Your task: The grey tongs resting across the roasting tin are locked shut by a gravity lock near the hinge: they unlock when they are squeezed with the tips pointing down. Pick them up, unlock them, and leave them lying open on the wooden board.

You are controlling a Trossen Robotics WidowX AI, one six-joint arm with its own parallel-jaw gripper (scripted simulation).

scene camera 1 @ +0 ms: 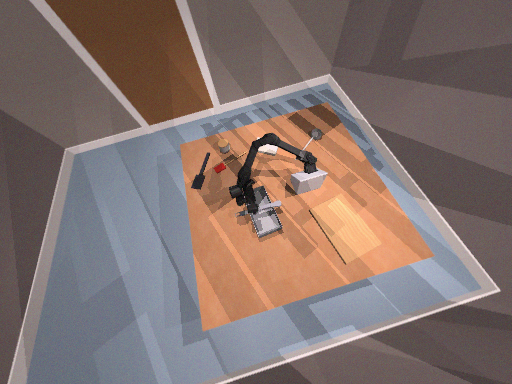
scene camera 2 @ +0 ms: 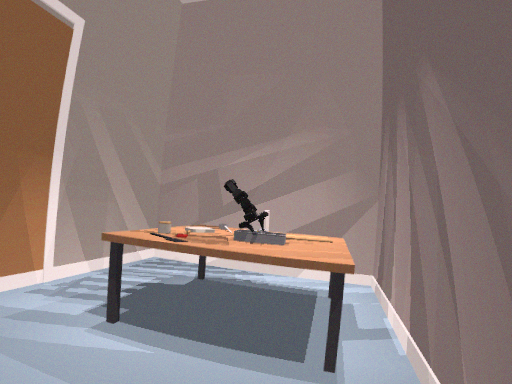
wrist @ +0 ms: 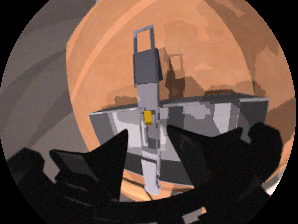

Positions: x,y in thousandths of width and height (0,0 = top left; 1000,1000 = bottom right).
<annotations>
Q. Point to a grey roasting tin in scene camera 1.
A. At 519,579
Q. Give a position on a wooden board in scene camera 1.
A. At 687,618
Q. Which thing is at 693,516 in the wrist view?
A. A grey roasting tin.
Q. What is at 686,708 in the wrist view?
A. My gripper.
</annotations>
